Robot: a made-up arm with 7 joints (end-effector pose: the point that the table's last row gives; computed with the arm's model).
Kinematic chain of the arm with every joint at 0, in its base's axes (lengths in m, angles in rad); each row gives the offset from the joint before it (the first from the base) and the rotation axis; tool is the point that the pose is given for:
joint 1: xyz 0 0 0.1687 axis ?
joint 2: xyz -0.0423 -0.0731 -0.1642 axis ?
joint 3: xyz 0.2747 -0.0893 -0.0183 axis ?
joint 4: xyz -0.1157 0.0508 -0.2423 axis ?
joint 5: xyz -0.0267 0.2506 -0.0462 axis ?
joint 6: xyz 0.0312 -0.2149 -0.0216 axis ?
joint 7: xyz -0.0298 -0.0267 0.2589 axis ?
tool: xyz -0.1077 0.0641 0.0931
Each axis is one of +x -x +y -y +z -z.
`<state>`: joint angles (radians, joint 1 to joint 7).
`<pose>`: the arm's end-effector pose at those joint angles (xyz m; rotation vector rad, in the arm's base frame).
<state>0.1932 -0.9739 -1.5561 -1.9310 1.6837 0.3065 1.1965</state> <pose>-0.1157 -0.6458 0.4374 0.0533 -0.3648 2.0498</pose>
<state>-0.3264 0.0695 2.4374 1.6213 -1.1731 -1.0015 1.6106</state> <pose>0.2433 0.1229 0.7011 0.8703 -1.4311 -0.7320</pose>
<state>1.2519 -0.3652 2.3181 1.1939 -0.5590 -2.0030 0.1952</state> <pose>0.5325 -0.2548 -0.0692 -0.6291 0.8086 -1.5910</pose>
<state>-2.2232 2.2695 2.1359 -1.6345 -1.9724 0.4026 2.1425</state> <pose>-0.0359 0.1683 0.1142 1.0884 -1.2468 0.7806</pose>
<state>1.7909 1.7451 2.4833 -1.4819 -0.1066 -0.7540 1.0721</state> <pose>-0.0027 0.3472 -0.0526 -2.2552 0.7917 -1.0110</pose>
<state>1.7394 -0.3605 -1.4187 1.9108 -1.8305 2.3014 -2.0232</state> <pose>-0.2260 -0.3954 0.5348 0.4016 1.5448 0.9593</pose>
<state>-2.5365 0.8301 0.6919 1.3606 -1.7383 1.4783 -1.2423</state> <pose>-0.1272 0.1681 0.7844 1.4343 1.0108 0.0870</pose>
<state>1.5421 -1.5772 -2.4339 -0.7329 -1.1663 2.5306 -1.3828</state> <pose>0.0863 -0.1363 -0.1233 1.9525 -0.8914 1.3798</pose>
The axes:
joint 1: +y
joint 2: +z
joint 3: -y
joint 4: -x
joint 5: -z
joint 6: -y
joint 7: +x

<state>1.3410 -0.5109 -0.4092 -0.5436 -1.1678 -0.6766 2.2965</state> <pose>-0.1447 -0.3007 -0.2594 -1.8904 -1.2314 1.7894</pose>
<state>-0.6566 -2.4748 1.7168 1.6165 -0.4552 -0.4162 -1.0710</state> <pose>-0.2429 -0.6210 -0.2783 0.1037 -2.2686 1.4490</pose>
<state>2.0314 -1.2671 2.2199 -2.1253 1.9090 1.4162 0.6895</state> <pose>-0.4516 -0.2578 0.6880 -0.0121 -0.4086 -0.8819</pose>
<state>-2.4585 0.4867 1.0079 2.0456 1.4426 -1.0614 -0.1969</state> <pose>0.1845 0.2613 0.7652 -1.7204 1.9080 0.4793</pose>
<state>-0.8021 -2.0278 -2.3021 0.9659 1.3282 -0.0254 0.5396</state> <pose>-0.1142 -0.5187 0.5018 0.9886 1.1895 -1.1313</pose>
